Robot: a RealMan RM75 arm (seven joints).
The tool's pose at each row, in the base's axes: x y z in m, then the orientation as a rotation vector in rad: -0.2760 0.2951 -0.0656 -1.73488 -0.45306 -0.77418; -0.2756 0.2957 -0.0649 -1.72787 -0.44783 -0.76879; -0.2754 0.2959 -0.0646 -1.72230 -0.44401 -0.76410; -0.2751 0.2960 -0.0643 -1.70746 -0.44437 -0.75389; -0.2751 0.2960 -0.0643 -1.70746 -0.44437 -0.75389; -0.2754 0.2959 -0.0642 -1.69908 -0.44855 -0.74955
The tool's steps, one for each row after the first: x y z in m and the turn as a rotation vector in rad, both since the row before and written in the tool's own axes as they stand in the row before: 0.0007 -0.0004 0.0006 0.00721 0.00224 0.00668; 0.0003 -0.0001 0.0002 0.00592 0.00137 0.00532; 0.0004 0.0000 0.0001 0.01680 -0.00041 0.00581; 0.0000 0.0000 0.0000 0.00000 0.00000 0.00000; -0.0001 -0.0002 -0.0002 0.00967 -0.00148 -0.00019
